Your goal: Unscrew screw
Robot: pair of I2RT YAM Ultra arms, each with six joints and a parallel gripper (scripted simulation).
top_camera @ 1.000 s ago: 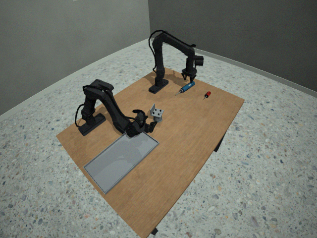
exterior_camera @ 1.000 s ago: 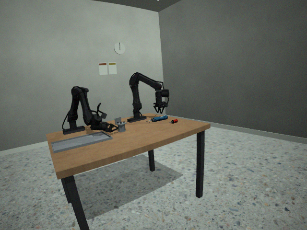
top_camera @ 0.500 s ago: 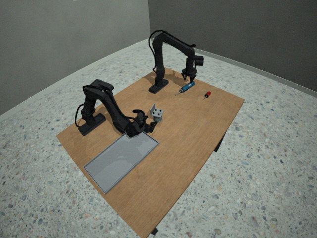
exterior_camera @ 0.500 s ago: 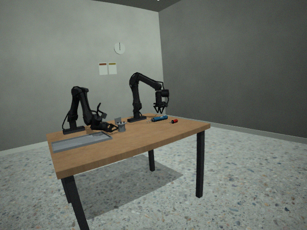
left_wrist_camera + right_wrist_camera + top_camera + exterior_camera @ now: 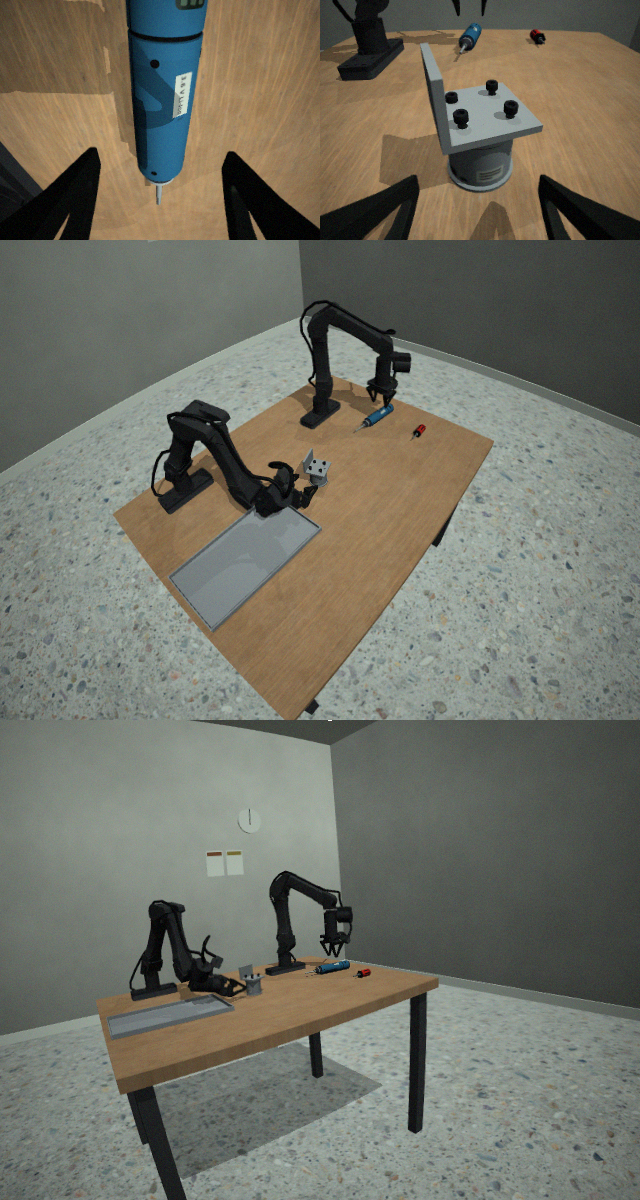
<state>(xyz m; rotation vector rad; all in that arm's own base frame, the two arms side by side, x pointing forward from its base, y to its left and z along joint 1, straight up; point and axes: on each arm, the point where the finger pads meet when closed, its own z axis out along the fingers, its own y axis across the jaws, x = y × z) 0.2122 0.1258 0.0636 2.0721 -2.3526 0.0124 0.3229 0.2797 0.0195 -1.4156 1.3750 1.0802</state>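
The joint module is 6 cm to the left of my right hand, 1 cm below it and 1 cm behind it. From my right hand the other things lie so: grey L-shaped bracket: 6 cm to the left, 3 cm above, 1 cm behind; then flat grey tray: 29 cm to the right, 7 cm ahead, 4 cm below; then screw: 6 cm to the left, 3 cm behind, 2 cm above.
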